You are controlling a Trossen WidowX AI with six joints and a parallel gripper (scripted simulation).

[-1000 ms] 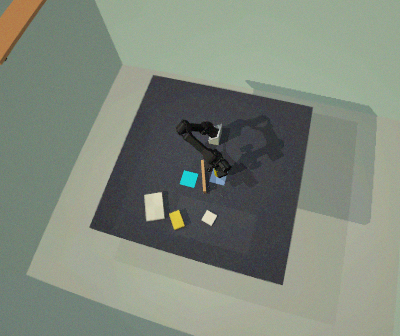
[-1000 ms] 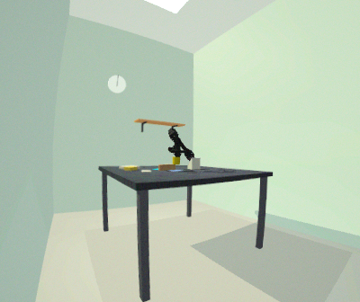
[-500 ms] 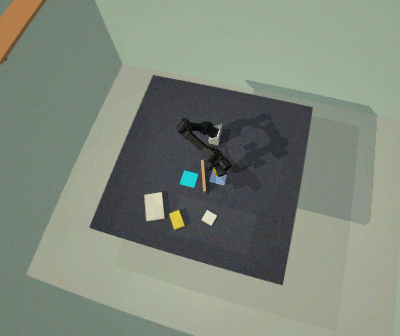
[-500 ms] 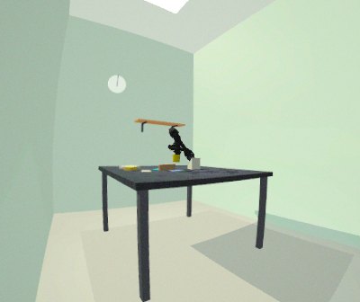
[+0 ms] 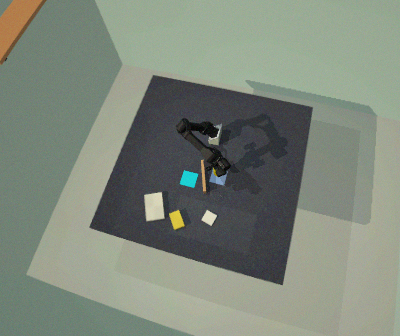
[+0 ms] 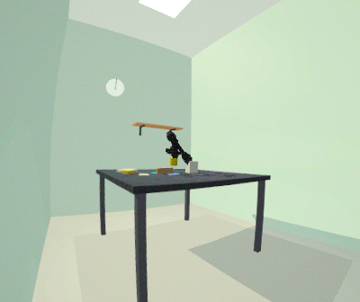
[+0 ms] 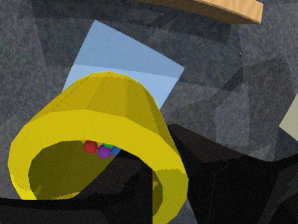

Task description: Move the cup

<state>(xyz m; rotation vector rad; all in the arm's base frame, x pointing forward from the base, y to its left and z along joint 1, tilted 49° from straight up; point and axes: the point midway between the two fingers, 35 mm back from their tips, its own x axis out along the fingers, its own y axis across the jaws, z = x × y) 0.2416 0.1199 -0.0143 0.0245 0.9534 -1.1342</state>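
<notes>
The cyan pad is 100 mm ahead of my gripper tip, 170 mm to the right of it and 120 mm below it. Also, from my gripper tip: thin wooden bar: 60 mm ahead, 70 mm to the right, 90 mm below; light blue pad: 20 mm ahead, 20 mm to the left, 120 mm below; cup: 20 mm ahead, 20 mm to the left.
</notes>
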